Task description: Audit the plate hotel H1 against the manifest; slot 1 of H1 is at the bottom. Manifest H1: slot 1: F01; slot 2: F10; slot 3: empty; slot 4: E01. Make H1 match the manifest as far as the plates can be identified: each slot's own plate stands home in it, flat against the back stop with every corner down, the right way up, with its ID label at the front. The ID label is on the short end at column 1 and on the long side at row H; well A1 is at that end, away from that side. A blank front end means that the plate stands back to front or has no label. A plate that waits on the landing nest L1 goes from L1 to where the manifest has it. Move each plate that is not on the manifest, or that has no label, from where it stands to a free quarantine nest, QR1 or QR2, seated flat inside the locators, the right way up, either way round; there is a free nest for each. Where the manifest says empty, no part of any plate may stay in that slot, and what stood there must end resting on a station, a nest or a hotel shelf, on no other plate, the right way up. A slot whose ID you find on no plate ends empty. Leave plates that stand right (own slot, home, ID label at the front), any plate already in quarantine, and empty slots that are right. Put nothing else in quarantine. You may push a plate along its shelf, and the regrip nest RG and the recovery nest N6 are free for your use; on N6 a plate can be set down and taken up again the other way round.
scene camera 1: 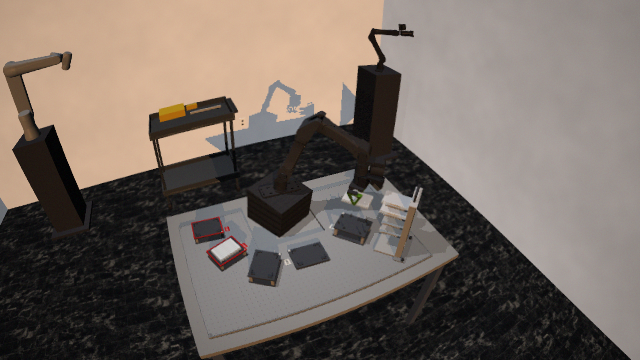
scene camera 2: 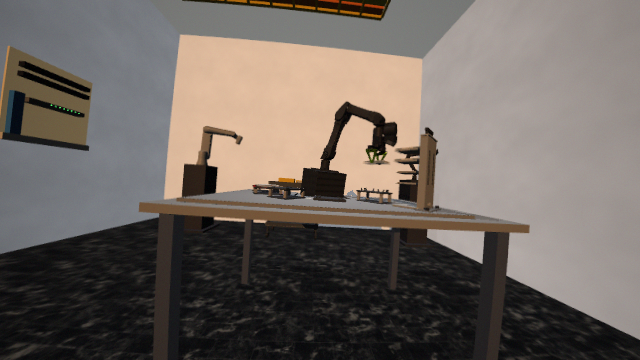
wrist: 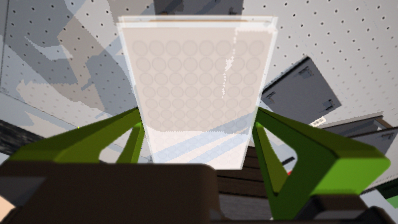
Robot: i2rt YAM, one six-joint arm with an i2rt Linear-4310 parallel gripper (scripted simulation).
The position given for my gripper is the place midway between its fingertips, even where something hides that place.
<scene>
I see my gripper (wrist: pixel 198 111) and a white plate (wrist: pixel 198 79).
</scene>
